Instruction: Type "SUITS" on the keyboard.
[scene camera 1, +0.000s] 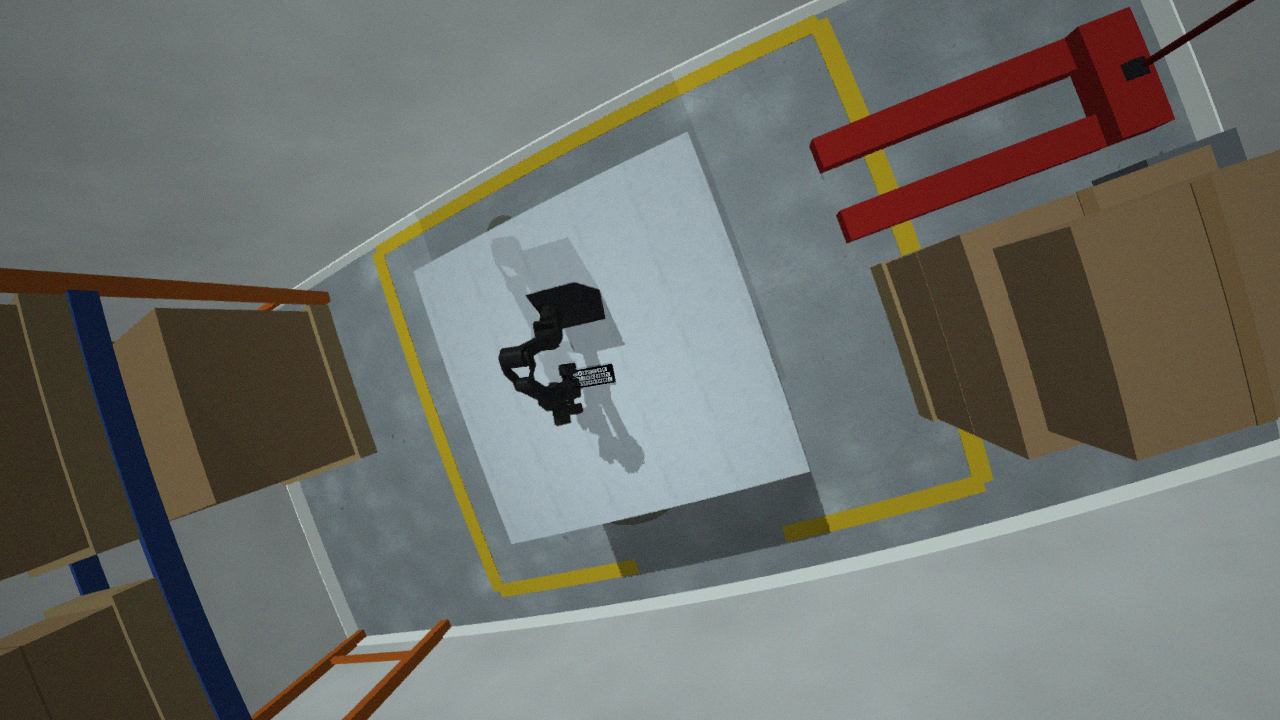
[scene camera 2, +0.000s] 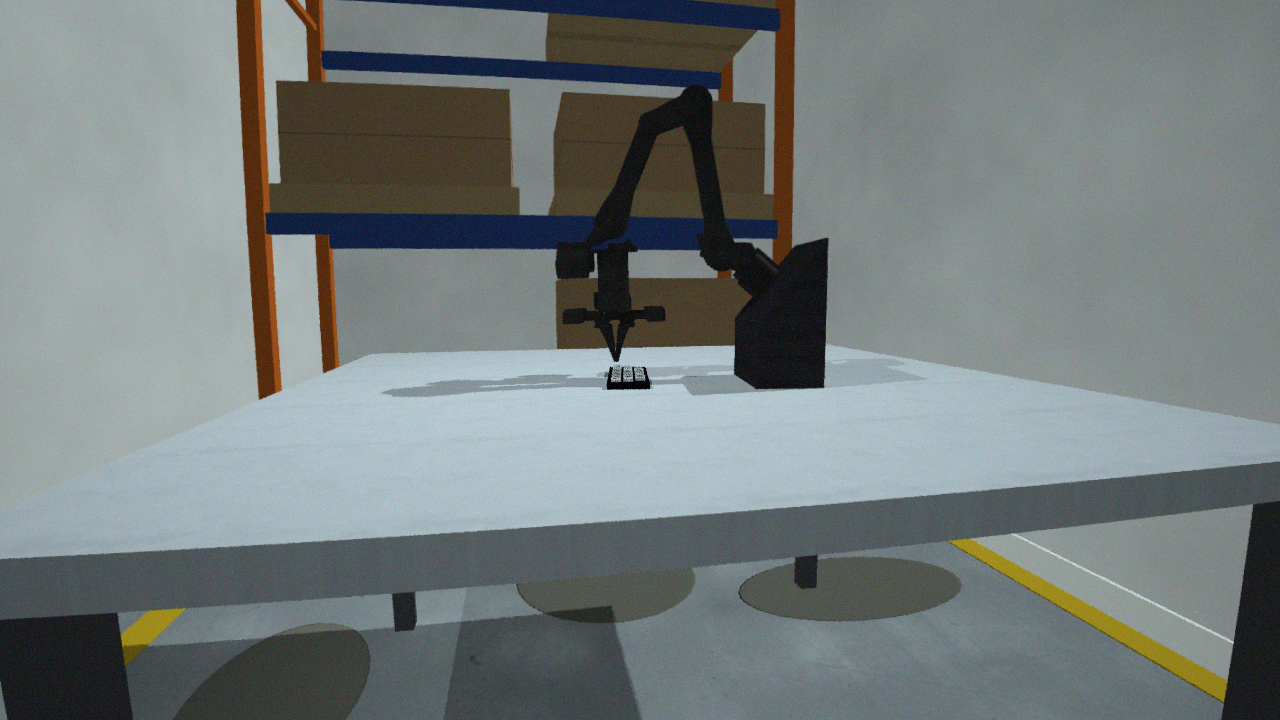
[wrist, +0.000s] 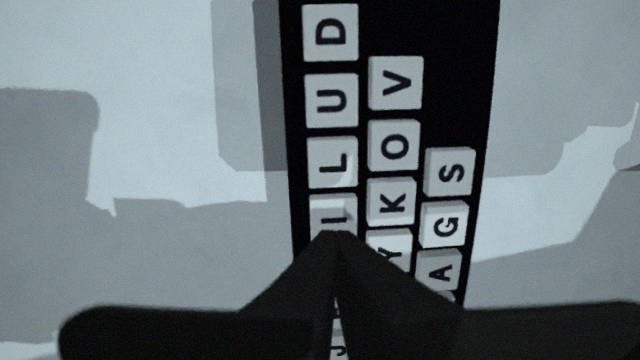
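Pixels of known places: gripper, between the fingertips: (scene camera 1: 579, 384) (scene camera 2: 616, 361) (wrist: 333, 243); arm's base, origin of its link: (scene camera 1: 550, 310) (scene camera 2: 769, 282).
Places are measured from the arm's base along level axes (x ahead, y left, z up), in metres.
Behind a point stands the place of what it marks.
Observation:
The small black keyboard (scene camera 1: 606, 374) @(x 0.276, y 0.052, z -0.159 m) (scene camera 2: 628, 385) @(x 0.280, y 0.077, z -0.169 m) (wrist: 460, 100) @(x 0.225, y -0.094, z -0.164 m) with white letter keys lies on the table. My gripper (scene camera 2: 615, 360) @(x 0.277, y -0.062, z -0.145 m) (wrist: 333, 243) @(x 0.277, y -0.062, z -0.145 m) is shut and empty, pointing down. In the wrist view its tips cover the lower edge of the I key (wrist: 334, 212) @(x 0.275, y -0.066, z -0.159 m); in the second scene view they are slightly above the keyboard, at its far part. The U key (wrist: 331, 101) @(x 0.268, y -0.103, z -0.159 m) is two keys up from I, past L. The S key (wrist: 450, 172) @(x 0.233, y -0.071, z -0.159 m) is at the upper end of the right row. The T key does not show in the wrist view; the fingers hide part of the keyboard.
The arm's black base (scene camera 1: 572, 304) @(x 0.011, y 0.084, z 0.003 m) (scene camera 2: 783, 326) @(x 0.032, y 0.130, z -0.072 m) stands on the white table (scene camera 1: 716, 358) @(x 0.363, y 0.461, z -0.175 m) (scene camera 2: 537, 465) @(x 0.447, y 0.491, z -0.175 m) beside the keyboard. Off the table are a shelf rack (scene camera 2: 256, 223) with cardboard boxes (scene camera 2: 393, 134), stacked boxes (scene camera 1: 1154, 313) and a red pallet jack (scene camera 1: 975, 174).

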